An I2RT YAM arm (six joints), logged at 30 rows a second.
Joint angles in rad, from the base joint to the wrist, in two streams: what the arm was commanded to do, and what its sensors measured. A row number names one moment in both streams.
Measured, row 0: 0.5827 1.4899 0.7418 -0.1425 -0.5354 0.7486
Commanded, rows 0 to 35: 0.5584 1.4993 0.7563 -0.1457 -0.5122 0.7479; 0.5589 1.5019 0.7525 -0.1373 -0.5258 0.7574; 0.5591 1.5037 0.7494 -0.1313 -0.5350 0.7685; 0.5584 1.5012 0.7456 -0.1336 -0.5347 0.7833; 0.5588 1.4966 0.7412 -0.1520 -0.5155 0.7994; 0.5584 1.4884 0.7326 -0.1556 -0.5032 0.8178; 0.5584 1.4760 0.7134 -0.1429 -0.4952 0.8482; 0.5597 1.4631 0.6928 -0.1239 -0.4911 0.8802; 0.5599 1.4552 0.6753 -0.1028 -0.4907 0.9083; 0.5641 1.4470 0.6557 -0.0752 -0.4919 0.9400; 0.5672 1.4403 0.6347 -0.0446 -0.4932 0.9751; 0.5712 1.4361 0.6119 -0.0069 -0.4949 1.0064; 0.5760 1.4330 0.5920 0.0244 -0.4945 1.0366; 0.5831 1.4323 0.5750 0.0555 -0.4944 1.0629; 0.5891 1.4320 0.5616 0.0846 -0.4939 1.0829; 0.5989 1.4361 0.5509 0.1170 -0.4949 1.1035; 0.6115 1.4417 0.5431 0.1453 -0.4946 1.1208; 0.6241 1.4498 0.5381 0.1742 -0.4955 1.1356; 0.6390 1.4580 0.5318 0.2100 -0.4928 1.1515; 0.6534 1.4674 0.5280 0.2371 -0.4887 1.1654; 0.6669 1.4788 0.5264 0.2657 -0.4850 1.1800; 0.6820 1.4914 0.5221 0.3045 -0.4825 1.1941; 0.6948 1.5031 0.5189 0.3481 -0.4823 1.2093; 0.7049 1.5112 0.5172 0.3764 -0.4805 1.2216; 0.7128 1.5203 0.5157 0.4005 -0.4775 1.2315; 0.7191 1.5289 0.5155 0.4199 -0.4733 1.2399; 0.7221 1.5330 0.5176 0.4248 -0.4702 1.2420; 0.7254 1.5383 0.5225 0.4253 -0.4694 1.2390; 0.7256 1.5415 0.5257 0.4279 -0.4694 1.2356; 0.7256 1.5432 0.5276 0.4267 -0.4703 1.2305; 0.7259 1.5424 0.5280 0.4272 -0.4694 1.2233; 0.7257 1.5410 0.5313 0.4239 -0.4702 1.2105; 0.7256 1.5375 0.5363 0.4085 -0.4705 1.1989; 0.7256 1.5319 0.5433 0.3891 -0.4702 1.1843; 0.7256 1.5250 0.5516 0.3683 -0.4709 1.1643; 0.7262 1.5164 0.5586 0.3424 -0.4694 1.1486
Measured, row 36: 0.7109 1.5326 0.5171 0.3664 -0.4484 1.2003
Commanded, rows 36 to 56: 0.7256 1.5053 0.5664 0.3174 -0.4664 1.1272; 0.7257 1.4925 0.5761 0.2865 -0.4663 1.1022; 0.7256 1.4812 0.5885 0.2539 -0.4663 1.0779; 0.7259 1.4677 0.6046 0.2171 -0.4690 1.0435; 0.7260 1.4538 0.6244 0.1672 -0.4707 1.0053; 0.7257 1.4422 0.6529 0.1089 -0.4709 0.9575; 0.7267 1.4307 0.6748 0.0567 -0.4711 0.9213; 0.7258 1.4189 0.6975 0.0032 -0.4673 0.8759; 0.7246 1.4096 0.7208 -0.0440 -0.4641 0.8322; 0.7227 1.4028 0.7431 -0.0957 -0.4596 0.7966; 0.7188 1.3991 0.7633 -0.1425 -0.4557 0.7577; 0.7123 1.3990 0.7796 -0.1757 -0.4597 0.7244; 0.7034 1.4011 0.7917 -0.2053 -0.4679 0.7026; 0.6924 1.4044 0.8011 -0.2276 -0.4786 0.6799; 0.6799 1.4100 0.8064 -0.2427 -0.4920 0.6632; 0.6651 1.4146 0.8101 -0.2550 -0.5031 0.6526; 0.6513 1.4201 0.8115 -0.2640 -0.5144 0.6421; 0.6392 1.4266 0.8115 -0.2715 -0.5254 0.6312; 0.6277 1.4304 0.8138 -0.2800 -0.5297 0.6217; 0.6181 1.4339 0.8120 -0.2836 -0.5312 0.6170; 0.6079 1.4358 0.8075 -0.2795 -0.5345 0.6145
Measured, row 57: 0.6353 1.4498 0.7734 -0.2142 -0.4736 0.7177
